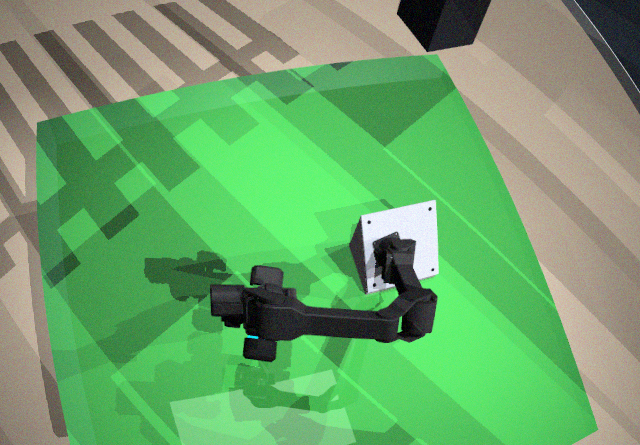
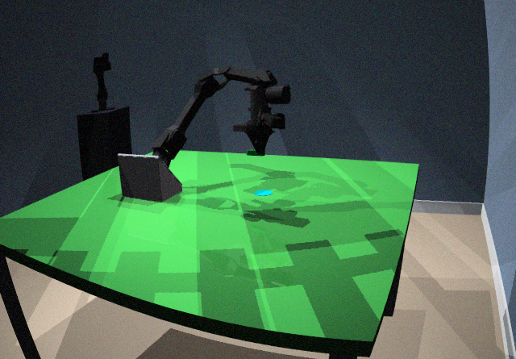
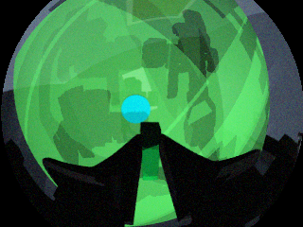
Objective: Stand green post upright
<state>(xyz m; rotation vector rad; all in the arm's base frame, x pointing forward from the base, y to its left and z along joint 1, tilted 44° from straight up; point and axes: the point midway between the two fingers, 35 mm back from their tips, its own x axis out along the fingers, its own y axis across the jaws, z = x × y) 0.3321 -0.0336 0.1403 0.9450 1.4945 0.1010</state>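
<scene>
My gripper tip is now 130 mm above the cyan circle and 10 mm to the right of it. From my gripper tip the other things lie so: green post: 20 mm behind, 10 mm to the left.
</scene>
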